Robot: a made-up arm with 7 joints. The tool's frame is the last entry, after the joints. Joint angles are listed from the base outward.
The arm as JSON. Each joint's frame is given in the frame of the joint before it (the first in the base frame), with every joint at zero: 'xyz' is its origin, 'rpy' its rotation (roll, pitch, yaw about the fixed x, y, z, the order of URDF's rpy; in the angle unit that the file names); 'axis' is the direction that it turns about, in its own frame. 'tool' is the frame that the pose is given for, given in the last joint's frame.
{
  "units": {
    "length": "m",
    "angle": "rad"
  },
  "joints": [
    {
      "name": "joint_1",
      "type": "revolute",
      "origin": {
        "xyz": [
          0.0,
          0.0,
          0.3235
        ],
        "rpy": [
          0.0,
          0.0,
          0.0
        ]
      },
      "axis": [
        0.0,
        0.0,
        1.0
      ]
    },
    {
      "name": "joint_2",
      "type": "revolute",
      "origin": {
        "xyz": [
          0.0,
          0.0,
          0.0
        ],
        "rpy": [
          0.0,
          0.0,
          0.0
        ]
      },
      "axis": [
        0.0,
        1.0,
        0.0
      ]
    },
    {
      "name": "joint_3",
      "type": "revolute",
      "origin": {
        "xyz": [
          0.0,
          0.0,
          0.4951
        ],
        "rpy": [
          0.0,
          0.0,
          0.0
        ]
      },
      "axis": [
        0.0,
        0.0,
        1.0
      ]
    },
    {
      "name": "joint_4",
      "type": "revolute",
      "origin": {
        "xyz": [
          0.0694,
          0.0,
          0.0
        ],
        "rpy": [
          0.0,
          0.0,
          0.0
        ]
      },
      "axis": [
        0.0,
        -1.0,
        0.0
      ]
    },
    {
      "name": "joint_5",
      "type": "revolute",
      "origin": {
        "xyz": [
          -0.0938,
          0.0,
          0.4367
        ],
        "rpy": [
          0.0,
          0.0,
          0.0
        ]
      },
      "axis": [
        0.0,
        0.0,
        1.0
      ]
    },
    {
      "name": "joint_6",
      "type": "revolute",
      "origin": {
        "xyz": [
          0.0,
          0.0,
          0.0
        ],
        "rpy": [
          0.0,
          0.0,
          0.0
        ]
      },
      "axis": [
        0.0,
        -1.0,
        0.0
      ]
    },
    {
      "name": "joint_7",
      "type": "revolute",
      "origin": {
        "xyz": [
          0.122,
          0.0,
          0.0
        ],
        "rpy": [
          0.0,
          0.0,
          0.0
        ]
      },
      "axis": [
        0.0,
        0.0,
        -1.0
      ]
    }
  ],
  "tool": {
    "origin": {
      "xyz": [
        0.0,
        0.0,
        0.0
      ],
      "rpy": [
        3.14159,
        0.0,
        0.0
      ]
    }
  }
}
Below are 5 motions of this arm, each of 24 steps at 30 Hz.
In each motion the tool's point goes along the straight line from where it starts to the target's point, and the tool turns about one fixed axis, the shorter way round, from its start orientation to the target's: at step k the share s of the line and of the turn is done. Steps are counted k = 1, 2, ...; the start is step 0. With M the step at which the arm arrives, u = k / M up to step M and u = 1 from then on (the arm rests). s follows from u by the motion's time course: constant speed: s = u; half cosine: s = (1 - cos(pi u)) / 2; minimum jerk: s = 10 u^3 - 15 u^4 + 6 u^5.
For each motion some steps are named. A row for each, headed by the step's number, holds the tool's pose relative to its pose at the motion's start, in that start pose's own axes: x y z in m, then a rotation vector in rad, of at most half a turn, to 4 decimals.
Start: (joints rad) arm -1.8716 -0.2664 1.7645 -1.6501 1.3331 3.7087 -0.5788
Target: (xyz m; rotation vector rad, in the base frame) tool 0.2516 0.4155 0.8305 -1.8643 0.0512 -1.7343
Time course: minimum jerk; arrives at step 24
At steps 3, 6, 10, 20, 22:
3: -0.0014 -0.0029 -0.0070 0.0138 -0.0092 0.0007
6: -0.0093 -0.0185 -0.0450 0.0887 -0.0592 0.0046
10: -0.0313 -0.0620 -0.1506 0.2970 -0.1982 0.0155
20: -0.0870 -0.1726 -0.4192 0.8264 -0.5515 0.0432
22: -0.0898 -0.1781 -0.4324 0.8524 -0.5689 0.0445

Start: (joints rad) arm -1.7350 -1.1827 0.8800 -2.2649 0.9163 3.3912 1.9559
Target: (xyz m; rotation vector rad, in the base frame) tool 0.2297 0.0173 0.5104 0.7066 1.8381 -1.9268
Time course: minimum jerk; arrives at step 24
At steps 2, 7, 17, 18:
2: 0.0014 0.0010 -0.0004 -0.0004 0.0035 0.0000
7: 0.0422 0.0289 -0.0130 -0.0114 0.1051 0.0015
17: 0.2348 0.1608 -0.0724 -0.0635 0.5851 0.0082
18: 0.2483 0.1700 -0.0765 -0.0672 0.6187 0.0086

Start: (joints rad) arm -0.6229 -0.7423 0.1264 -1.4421 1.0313 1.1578 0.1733
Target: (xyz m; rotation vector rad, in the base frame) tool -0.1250 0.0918 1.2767 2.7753 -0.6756 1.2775
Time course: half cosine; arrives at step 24
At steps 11, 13, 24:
11: -0.0613 -0.0340 -0.0642 -0.3024 0.2032 0.0477
13: -0.0797 -0.0442 -0.0835 -0.3933 0.2642 0.0621
24: -0.1410 -0.0782 -0.1478 -0.6957 0.4673 0.1098

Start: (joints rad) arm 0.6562 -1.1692 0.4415 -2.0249 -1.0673 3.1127 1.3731
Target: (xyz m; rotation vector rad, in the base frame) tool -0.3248 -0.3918 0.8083 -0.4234 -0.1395 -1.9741
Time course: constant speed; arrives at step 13
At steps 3, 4, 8, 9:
3: 0.0284 0.0700 -0.0922 -0.0270 0.1348 0.0550
4: 0.0379 0.0933 -0.1229 -0.0360 0.1798 0.0734
8: 0.0758 0.1866 -0.2458 -0.0720 0.3595 0.1467
9: 0.0853 0.2099 -0.2765 -0.0810 0.4045 0.1651

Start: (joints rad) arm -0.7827 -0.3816 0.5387 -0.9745 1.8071 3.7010 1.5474
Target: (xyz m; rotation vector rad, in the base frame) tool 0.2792 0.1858 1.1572 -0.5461 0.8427 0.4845
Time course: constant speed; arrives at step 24
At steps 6, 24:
6: 0.0331 0.0511 0.0031 -0.3094 0.0666 0.0840
24: 0.1324 0.2043 0.0124 -1.2377 0.2663 0.3358

